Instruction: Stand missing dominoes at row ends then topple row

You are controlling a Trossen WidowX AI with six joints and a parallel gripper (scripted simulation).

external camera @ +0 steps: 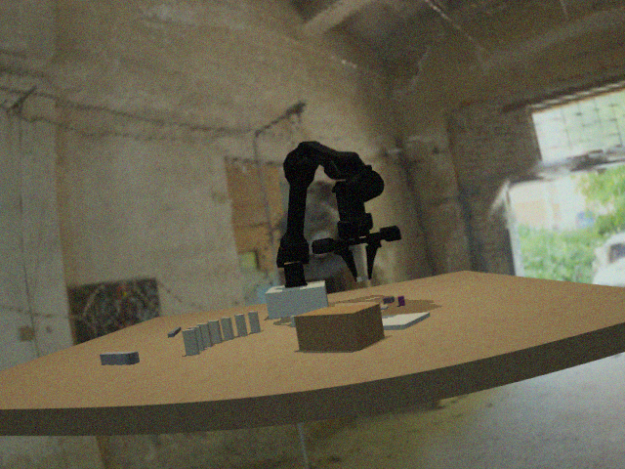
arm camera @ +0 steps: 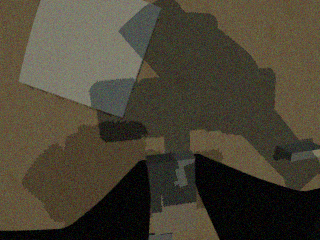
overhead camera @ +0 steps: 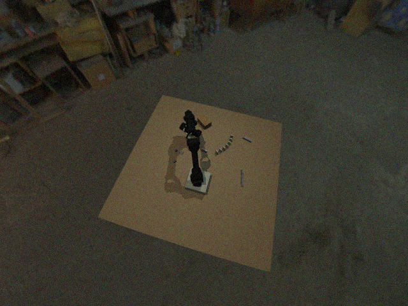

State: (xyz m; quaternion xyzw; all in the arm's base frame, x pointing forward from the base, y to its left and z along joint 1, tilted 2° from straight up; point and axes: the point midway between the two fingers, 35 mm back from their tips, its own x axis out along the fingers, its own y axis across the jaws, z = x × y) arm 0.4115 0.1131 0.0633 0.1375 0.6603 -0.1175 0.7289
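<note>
The flat white plate is 10 cm ahead of my gripper tip, 3 cm to the left of it and 8 cm below it. Also, from my gripper tip: grey cube 23 cm behind, 11 cm to the left, 8 cm below; then brown box 20 cm ahead, 10 cm to the right, 6 cm below; then purple piece 13 cm behind, 12 cm to the left, 8 cm below.
</note>
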